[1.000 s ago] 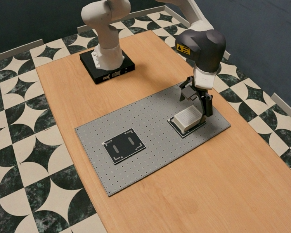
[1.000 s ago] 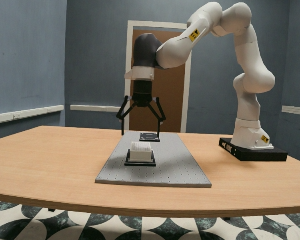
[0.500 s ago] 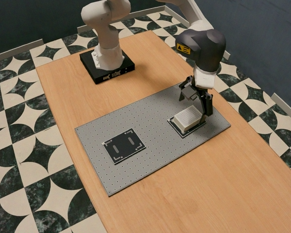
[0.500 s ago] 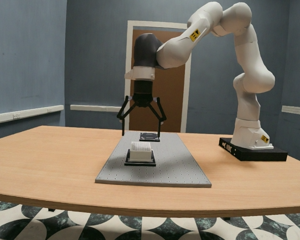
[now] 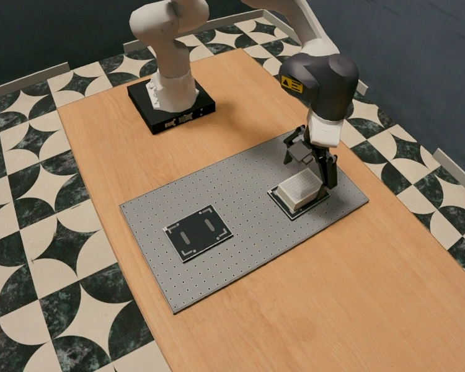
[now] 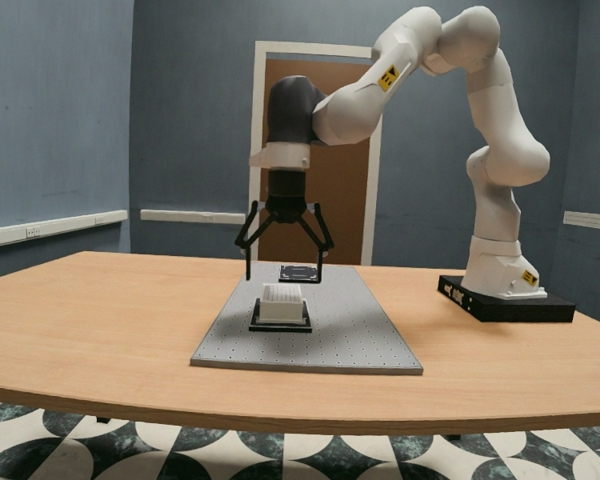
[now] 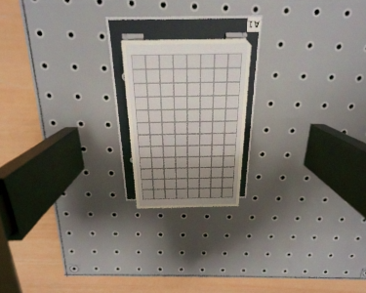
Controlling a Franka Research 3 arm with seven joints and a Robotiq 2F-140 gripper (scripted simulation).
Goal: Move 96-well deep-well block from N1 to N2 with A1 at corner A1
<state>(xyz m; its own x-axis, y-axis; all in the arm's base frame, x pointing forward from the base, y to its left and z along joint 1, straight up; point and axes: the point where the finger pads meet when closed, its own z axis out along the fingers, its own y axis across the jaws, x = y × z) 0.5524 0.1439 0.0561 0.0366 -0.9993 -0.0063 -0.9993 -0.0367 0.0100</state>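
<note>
Now: the white 96-well deep-well block 60 mm below my hand. The rest, counted from my hand: black plate nest N2 (340 mm to the right, 80 mm below, 40 mm behind).
</note>
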